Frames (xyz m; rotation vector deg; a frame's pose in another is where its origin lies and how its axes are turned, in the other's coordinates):
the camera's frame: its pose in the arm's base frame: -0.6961 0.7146 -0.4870 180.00 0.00 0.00
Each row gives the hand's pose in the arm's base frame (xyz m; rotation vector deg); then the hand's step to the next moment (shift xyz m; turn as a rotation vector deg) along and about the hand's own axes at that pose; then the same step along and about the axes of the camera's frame.
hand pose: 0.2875 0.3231 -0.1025 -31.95 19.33 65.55
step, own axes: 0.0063 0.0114 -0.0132 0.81 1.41 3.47
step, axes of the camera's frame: -0.0077 -0.0006 0.0168 -1.08 -3.04 -2.07
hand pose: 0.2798 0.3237 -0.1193 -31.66 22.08 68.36
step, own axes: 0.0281 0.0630 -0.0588 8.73 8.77 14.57
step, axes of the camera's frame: -0.0499 -0.0032 0.0756 -5.48 -17.58 -5.14
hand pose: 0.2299 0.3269 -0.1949 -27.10 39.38 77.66
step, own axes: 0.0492 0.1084 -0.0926 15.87 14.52 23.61
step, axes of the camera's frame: -0.1191 0.0085 0.0921 -9.07 -29.77 -7.17
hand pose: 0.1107 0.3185 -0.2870 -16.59 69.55 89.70
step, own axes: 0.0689 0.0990 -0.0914 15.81 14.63 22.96
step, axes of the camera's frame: -0.1451 0.0229 0.0365 -9.39 -29.23 -6.98
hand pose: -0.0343 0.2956 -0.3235 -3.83 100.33 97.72
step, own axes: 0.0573 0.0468 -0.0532 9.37 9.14 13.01
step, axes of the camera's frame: -0.0891 0.0177 -0.0073 -6.04 -16.85 -4.49
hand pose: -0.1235 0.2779 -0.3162 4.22 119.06 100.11
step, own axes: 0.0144 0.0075 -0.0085 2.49 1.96 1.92
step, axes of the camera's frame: -0.0178 0.0019 -0.0041 -2.04 -2.95 -0.93
